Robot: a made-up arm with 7 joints. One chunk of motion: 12 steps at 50 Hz.
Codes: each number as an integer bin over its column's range. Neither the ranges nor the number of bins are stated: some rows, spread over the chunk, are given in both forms.
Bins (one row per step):
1: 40 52 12 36 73 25
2: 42 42 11 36 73 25
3: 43 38 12 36 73 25
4: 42 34 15 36 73 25
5: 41 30 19 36 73 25
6: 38 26 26 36 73 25
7: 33 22 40 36 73 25
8: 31 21 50 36 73 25
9: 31 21 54 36 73 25
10: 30 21 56 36 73 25
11: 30 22 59 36 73 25
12: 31 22 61 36 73 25
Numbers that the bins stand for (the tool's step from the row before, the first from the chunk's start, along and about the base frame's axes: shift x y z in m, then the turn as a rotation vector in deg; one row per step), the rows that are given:
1: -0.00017 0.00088 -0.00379 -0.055 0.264 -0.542
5: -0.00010 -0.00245 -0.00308 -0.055 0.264 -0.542
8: -0.00081 -0.00382 0.00005 -0.055 0.264 -0.542
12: -0.00081 -0.00367 0.00116 -0.055 0.264 -0.542
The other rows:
2: -0.00003 -0.00064 -0.00389 -0.055 0.264 -0.542
3: 0.00004 -0.00124 -0.00379 -0.055 0.264 -0.542
4: -0.00003 -0.00185 -0.00348 -0.055 0.264 -0.542
6: -0.00031 -0.00306 -0.00237 -0.055 0.264 -0.542
7: -0.00067 -0.00367 -0.00096 -0.055 0.264 -0.542
9: -0.00081 -0.00382 0.00045 -0.055 0.264 -0.542
10: -0.00088 -0.00382 0.00066 -0.055 0.264 -0.542
11: -0.00088 -0.00367 0.00096 -0.055 0.264 -0.542

